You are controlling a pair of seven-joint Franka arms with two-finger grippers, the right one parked.
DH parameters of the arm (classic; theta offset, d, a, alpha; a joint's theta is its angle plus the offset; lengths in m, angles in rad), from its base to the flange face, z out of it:
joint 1: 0 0.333 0 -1.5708
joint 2: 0 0 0 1.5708
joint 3: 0 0.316 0.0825 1.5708
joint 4: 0 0 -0.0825 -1.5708
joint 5: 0 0.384 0 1.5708
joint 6: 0 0 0.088 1.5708
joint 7: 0 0.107 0 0
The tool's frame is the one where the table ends.
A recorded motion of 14 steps. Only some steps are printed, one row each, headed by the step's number.
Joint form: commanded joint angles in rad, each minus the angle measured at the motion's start. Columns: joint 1, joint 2, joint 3, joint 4, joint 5, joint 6, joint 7.
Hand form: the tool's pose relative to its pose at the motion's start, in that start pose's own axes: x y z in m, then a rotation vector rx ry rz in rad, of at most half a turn. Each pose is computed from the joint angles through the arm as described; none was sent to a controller.
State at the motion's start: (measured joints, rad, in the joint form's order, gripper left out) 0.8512 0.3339 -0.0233 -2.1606 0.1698 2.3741 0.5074
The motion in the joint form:
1: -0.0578 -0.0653 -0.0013 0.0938 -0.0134 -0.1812 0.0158
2: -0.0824 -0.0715 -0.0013 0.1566 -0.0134 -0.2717 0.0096
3: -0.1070 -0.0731 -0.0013 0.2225 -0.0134 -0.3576 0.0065
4: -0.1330 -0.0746 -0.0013 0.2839 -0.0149 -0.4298 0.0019
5: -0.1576 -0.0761 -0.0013 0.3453 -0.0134 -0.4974 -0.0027
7: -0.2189 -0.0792 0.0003 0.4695 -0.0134 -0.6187 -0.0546
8: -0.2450 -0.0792 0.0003 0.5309 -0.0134 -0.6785 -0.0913
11: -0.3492 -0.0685 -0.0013 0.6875 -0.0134 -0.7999 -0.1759
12: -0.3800 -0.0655 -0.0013 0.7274 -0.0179 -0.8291 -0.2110
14: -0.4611 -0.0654 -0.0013 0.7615 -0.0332 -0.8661 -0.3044
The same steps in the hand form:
1: 0.0205 0.0132 -0.0645 0.0048 -0.0239 0.0461
2: 0.0311 0.0179 -0.0897 0.0040 -0.0459 0.0549
3: 0.0416 0.0234 -0.1147 0.0043 -0.0647 0.0666
4: 0.0518 0.0311 -0.1394 0.0074 -0.0743 0.0778
5: 0.0604 0.0389 -0.1647 0.0145 -0.0807 0.0887
7: 0.0777 0.0633 -0.2183 0.0356 -0.0764 0.0764
8: 0.0832 0.0750 -0.2438 0.0440 -0.0743 0.0560
11: 0.1036 0.1304 -0.3063 0.0753 -0.0450 0.0536
12: 0.1077 0.1482 -0.3220 0.0791 -0.0335 0.0434
14: 0.1163 0.1985 -0.3375 0.0785 -0.0246 0.0255

